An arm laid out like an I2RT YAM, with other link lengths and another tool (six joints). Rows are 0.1 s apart.
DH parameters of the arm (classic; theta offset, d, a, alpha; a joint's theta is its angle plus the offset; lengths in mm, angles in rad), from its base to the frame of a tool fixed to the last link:
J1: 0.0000 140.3 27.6 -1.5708
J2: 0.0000 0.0 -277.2 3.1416
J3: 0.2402 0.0 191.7 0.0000
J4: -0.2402 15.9 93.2 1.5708
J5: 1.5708 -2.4 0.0 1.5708
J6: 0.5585 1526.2 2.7 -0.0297
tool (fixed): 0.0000 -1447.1 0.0 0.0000
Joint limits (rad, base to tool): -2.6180..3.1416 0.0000..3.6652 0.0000..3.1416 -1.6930..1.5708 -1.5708..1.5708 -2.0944..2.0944
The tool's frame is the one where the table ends.
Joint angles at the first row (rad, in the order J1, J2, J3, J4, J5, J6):
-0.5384, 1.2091, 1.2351, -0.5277, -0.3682, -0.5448
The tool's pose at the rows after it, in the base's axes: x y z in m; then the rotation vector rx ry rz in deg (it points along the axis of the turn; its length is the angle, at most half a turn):
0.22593, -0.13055, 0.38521, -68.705, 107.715, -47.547
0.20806, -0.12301, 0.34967, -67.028, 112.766, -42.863
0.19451, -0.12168, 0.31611, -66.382, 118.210, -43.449
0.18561, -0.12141, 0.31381, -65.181, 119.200, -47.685
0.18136, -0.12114, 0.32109, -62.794, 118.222, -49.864
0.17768, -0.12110, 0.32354, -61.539, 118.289, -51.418
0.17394, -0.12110, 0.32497, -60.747, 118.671, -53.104
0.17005, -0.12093, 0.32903, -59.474, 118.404, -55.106
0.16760, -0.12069, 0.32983, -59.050, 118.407, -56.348
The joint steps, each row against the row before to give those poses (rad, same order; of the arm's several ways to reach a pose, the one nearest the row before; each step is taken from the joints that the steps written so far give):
0.0000, -0.0950, -0.1196, -0.0168, 0.0384, 0.0752
0.0000, -0.0737, -0.1395, -0.0108, 0.0137, 0.0400
0.0000, -0.0508, -0.1412, 0.0398, 0.0720, 0.0032
0.0000, -0.0447, -0.0434, 0.0278, 0.0552, -0.0016
0.0000, -0.0275, -0.0014, 0.0167, 0.0125, 0.0230
0.0000, -0.0184, -0.0046, 0.0046, 0.0183, 0.0092
0.0000, -0.0169, -0.0046, 0.0000, 0.0231, 0.0016
0.0000, -0.0199, -0.0015, 0.0062, 0.0199, 0.0061
0.0000, -0.0123, -0.0062, 0.0046, 0.0139, -0.0015

